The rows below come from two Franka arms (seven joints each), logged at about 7 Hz.
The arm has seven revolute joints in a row. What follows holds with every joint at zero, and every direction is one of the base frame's.
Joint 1 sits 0.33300 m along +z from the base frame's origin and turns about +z.
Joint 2 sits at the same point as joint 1 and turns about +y.
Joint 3 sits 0.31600 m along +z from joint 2 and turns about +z.
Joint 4 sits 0.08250 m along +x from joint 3 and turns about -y.
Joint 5 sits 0.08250 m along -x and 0.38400 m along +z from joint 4 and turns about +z.
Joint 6 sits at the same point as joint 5 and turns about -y.
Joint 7 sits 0.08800 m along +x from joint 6 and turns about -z.
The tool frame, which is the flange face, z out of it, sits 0.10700 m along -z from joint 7; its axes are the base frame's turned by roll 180.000, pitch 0.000 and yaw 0.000 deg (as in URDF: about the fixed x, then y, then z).
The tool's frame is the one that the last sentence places.
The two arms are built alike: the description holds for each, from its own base.
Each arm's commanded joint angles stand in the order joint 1, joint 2, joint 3, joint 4, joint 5, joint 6, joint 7.
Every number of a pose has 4 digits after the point. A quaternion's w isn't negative.
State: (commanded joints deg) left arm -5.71 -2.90 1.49 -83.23 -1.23 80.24 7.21; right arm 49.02 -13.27 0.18 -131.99 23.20 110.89 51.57
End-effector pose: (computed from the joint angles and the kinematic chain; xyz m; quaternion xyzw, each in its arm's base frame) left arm 0.5174 -0.0403 0.6915 0.9948 -0.1014 -0.0005 0.0113; right arm 0.2797 0.3655 0.4342 -0.9754 0.1046 0.1830 0.0647
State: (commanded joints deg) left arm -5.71 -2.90 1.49 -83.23 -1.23 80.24 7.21; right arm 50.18 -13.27 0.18 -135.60 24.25 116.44 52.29
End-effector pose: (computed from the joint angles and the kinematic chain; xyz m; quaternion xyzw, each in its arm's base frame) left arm 0.5174 -0.0403 0.6915 0.9948 -0.1014 -0.0005 0.0113; right arm 0.2727 0.3657 0.4126 -0.9746 0.1196 0.1740 0.0750
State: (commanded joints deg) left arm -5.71 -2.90 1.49 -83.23 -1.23 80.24 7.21; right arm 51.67 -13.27 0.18 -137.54 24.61 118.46 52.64
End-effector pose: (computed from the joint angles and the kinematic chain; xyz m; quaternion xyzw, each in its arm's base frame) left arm 0.5174 -0.0403 0.6915 0.9948 -0.1014 -0.0005 0.0113; right arm 0.2615 0.3680 0.4000 -0.9750 0.1177 0.1739 0.0721
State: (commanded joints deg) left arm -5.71 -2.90 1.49 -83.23 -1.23 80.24 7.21; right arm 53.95 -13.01 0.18 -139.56 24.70 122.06 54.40
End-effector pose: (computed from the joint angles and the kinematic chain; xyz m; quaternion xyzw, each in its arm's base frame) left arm 0.5174 -0.0403 0.6915 0.9948 -0.1014 -0.0005 0.0113; right arm 0.2480 0.3743 0.3867 -0.9759 0.1229 0.1655 0.0720
